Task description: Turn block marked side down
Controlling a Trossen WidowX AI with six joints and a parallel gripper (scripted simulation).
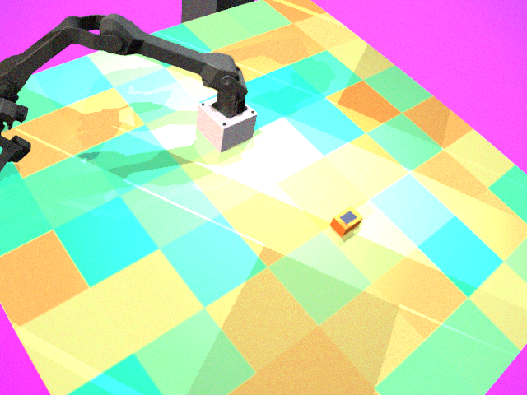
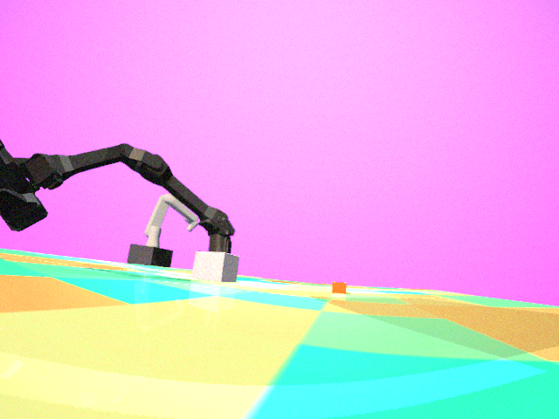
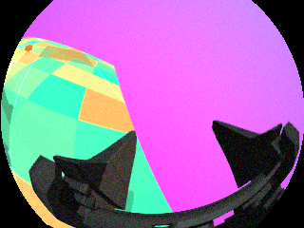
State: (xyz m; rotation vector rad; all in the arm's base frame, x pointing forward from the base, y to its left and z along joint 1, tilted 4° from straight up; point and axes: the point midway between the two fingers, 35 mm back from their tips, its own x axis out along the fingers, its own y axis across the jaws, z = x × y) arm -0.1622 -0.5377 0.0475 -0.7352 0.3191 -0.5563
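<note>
Right now the orange block is 58 cm to the left of my gripper tip, 52 cm ahead of it and 11 cm below it.
</note>
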